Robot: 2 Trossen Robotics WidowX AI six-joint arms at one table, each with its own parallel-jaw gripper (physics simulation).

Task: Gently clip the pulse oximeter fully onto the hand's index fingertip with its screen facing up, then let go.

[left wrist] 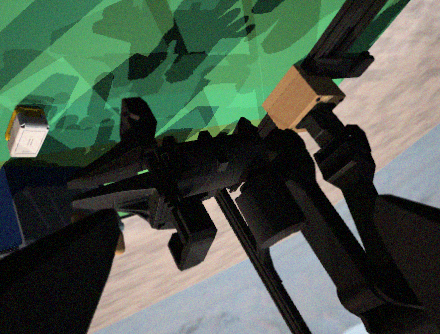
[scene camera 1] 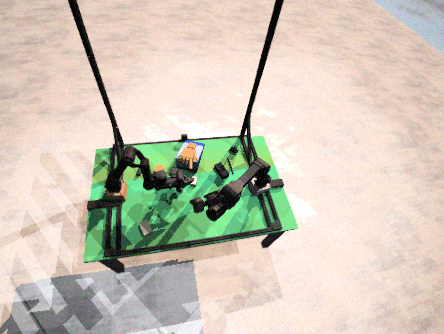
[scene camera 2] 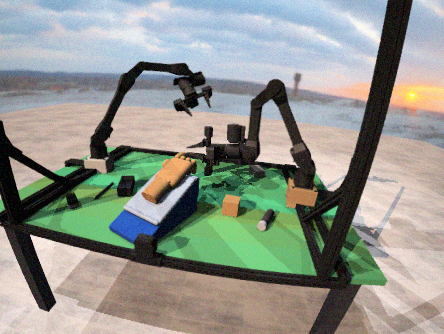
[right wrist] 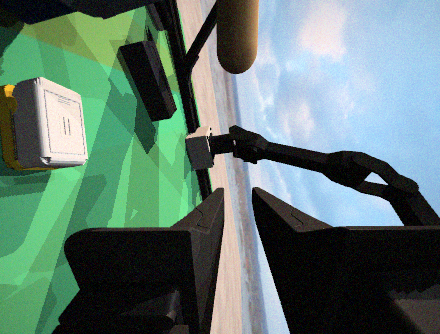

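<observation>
An orange model hand lies on a blue and white wedge. Its index fingertip shows at the top of the right wrist view, ahead of the fingers. The pulse oximeter, a small white box here, lies on the green table below and beside my right gripper. My right gripper hovers level in front of the fingertips, nearly closed with nothing between its fingers. My left gripper is wide open and empty, high above the table.
A tan block, a dark cylinder, a grey block, a black box, a black rod and a small black box lie on the table. Black frame posts rise at the edges.
</observation>
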